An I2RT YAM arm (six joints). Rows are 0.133 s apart.
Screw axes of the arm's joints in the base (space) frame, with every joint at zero. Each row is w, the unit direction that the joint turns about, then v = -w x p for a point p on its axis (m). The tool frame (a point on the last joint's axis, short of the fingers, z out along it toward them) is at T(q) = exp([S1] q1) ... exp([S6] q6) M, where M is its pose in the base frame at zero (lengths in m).
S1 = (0, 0, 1, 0.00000, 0.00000, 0.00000)
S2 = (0, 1, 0, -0.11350, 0.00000, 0.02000)
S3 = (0, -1, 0, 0.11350, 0.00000, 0.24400)
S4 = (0, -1, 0, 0.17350, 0.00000, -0.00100)
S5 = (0, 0, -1, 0.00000, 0.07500, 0.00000)
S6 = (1, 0, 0, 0.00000, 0.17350, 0.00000)
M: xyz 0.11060 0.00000 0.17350 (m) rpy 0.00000 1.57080 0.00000 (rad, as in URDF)
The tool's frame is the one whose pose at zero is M.
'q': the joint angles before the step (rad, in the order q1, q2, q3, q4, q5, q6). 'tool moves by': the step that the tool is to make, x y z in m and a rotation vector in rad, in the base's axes. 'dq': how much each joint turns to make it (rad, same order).
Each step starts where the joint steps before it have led.
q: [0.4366, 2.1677, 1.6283, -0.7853, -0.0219, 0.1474]
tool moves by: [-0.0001, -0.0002, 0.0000, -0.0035, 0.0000, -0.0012]
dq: [0.0000, -0.0001, 0.0000, -0.0016, 0.0034, 0.0004]
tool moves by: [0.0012, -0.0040, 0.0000, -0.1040, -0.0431, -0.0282]
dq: [0.0000, -0.0001, -0.0003, -0.0048, 0.1159, 0.0004]
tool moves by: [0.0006, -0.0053, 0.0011, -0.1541, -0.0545, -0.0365]
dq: [0.0018, 0.0003, 0.0024, -0.0180, 0.1671, -0.0001]
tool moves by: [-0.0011, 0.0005, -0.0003, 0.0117, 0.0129, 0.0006]
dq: [0.0009, -0.0001, 0.0000, -0.0077, -0.0156, 0.0039]
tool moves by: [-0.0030, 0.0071, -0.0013, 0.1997, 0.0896, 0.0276]
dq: [-0.0001, 0.0002, -0.0008, 0.0020, -0.2197, 0.0202]
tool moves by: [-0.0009, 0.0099, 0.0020, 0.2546, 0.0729, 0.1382]
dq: [-0.0018, 0.0003, 0.0006, 0.0334, -0.2869, -0.0758]
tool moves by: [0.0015, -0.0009, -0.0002, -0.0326, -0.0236, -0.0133]
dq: [0.0000, 0.0002, -0.0001, 0.0085, 0.0416, 0.0030]
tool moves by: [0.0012, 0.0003, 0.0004, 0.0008, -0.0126, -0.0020]
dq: [-0.0001, -0.0003, 0.0000, 0.0116, 0.0049, 0.0006]
